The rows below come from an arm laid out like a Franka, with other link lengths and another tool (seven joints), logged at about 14 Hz.
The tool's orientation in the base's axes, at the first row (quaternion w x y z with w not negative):
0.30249, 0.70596, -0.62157, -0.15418
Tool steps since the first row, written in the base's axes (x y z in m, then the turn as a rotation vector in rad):
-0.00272, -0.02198, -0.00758, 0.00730, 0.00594, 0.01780
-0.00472, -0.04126, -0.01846, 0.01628, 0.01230, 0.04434
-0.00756, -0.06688, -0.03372, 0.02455, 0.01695, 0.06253
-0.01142, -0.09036, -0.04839, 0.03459, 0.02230, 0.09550
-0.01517, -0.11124, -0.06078, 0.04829, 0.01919, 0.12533
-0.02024, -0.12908, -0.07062, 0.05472, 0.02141, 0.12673
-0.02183, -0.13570, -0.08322, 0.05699, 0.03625, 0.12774
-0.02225, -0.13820, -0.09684, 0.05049, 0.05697, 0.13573
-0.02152, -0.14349, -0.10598, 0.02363, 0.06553, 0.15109
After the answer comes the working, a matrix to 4 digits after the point.
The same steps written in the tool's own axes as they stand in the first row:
0.01965, -0.00158, 0.01262, -0.00164, 0.00503, -0.01943
0.03629, -0.00589, 0.02672, -0.00199, 0.01412, -0.04668
0.05823, -0.01197, 0.04618, -0.00214, 0.01868, -0.06668
0.07801, -0.01698, 0.06529, -0.00031, 0.03097, -0.09927
0.09565, -0.02078, 0.08196, 0.00990, 0.03882, -0.12962
0.11050, -0.02210, 0.09674, 0.00912, 0.03455, -0.13504
0.11465, -0.02836, 0.10894, -0.00472, 0.03274, -0.14066
0.11484, -0.03635, 0.12026, -0.02474, 0.04186, -0.14783
0.11866, -0.04234, 0.12811, -0.03545, 0.07205, -0.14571

The tool's axes in the first row as the columns of a matrix, in the base's axes (rounded; the answer above uses it unrounded):
0.1798, -0.7843, -0.5937
-0.9709, -0.0443, -0.2354
0.1583, 0.6188, -0.7695

